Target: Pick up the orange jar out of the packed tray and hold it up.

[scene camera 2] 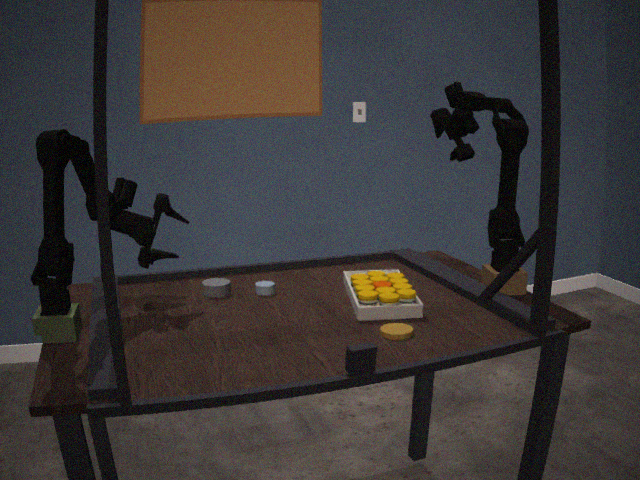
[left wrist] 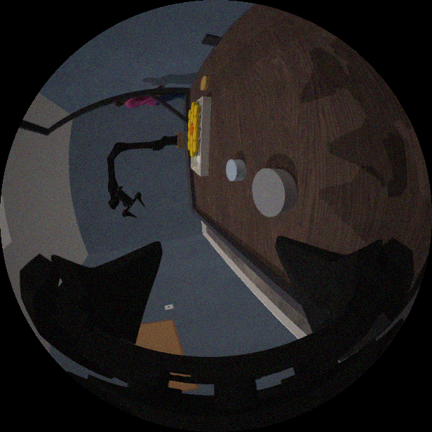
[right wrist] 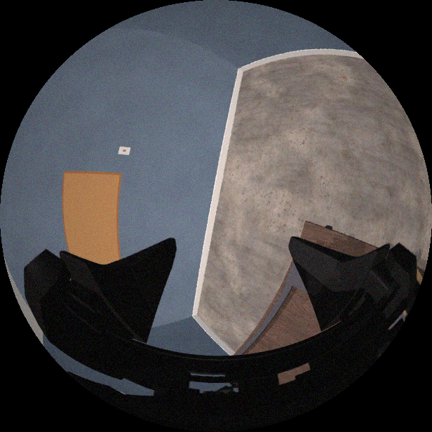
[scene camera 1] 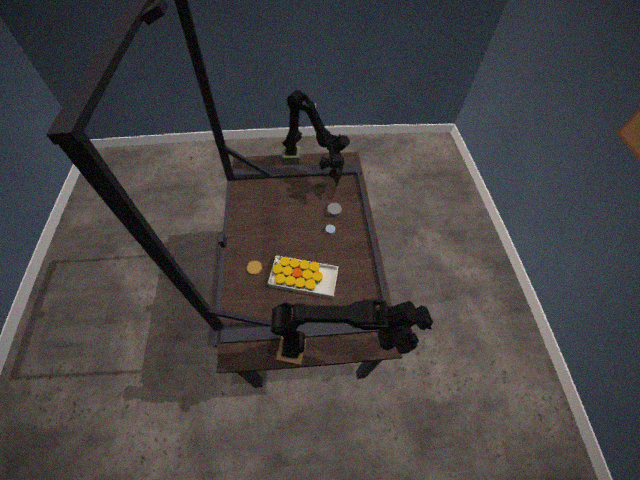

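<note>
The orange jar stands in the white tray, closely ringed by several yellow-lidded jars. Its sides are hidden by them. My left gripper is open and empty, raised above the table at its left end in scene camera 2, far from the tray. My right gripper is open and empty, high above the table and away from the tray. The jar does not show in the right wrist view.
A grey cylinder and a smaller pale blue one stand between the left gripper and the tray. A flat tan disc lies beside the tray. Dark frame posts rise at the table's edge.
</note>
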